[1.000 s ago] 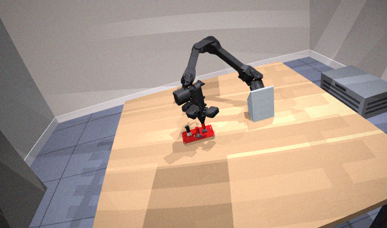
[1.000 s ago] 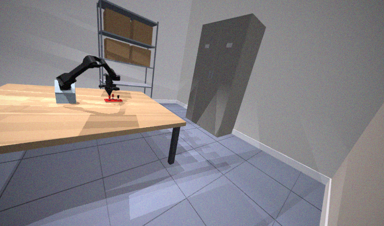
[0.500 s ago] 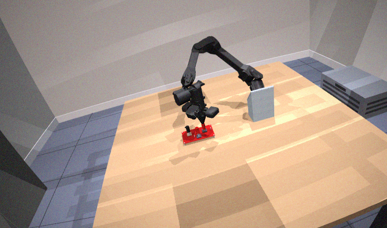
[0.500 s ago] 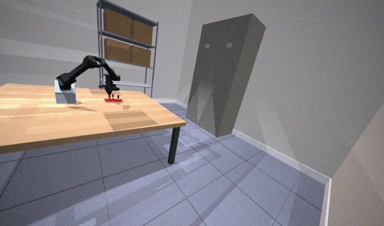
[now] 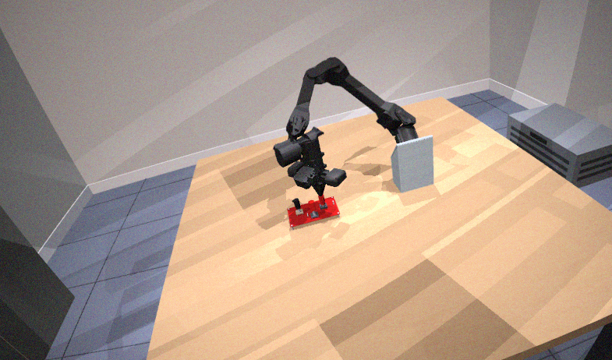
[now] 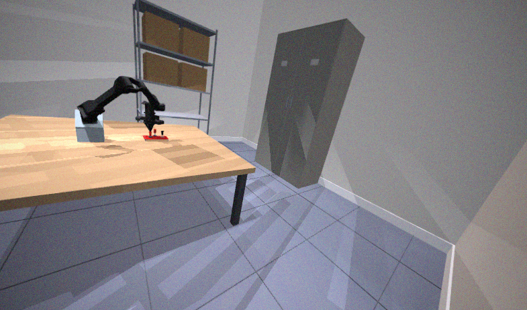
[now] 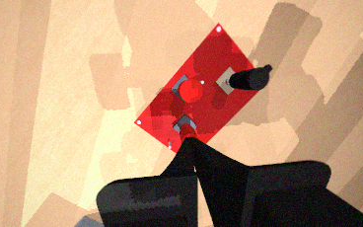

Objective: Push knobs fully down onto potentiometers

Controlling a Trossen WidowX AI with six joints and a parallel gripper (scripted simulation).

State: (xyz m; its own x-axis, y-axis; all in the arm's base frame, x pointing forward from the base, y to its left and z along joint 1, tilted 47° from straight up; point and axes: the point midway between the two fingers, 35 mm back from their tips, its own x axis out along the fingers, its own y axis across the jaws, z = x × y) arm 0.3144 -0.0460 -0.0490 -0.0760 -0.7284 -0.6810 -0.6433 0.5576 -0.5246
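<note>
My gripper tip is 8 cm short of the black knob, 1 cm to the left of it and 1 cm above it.
</note>
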